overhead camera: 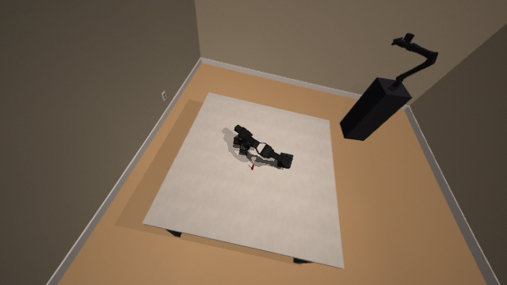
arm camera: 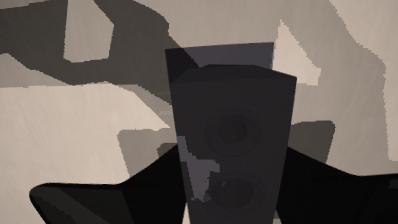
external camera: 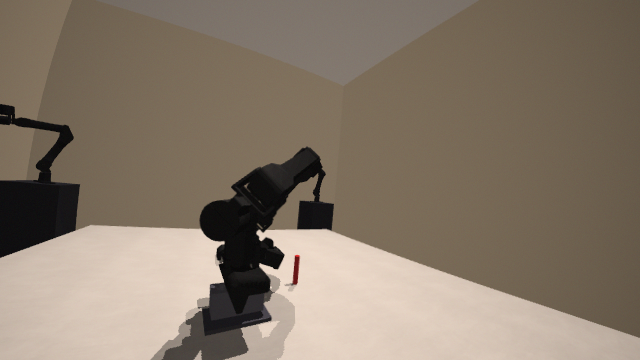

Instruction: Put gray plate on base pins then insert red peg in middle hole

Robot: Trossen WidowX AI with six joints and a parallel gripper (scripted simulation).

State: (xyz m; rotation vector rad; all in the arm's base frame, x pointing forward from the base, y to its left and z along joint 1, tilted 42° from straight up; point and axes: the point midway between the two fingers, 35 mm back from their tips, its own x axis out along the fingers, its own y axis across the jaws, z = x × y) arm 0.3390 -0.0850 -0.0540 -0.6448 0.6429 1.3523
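My gripper tip is 30 mm below the gray plate. Also, from my gripper tip: base 10 mm below; red peg 180 mm to the left, 80 mm behind, 20 mm above.
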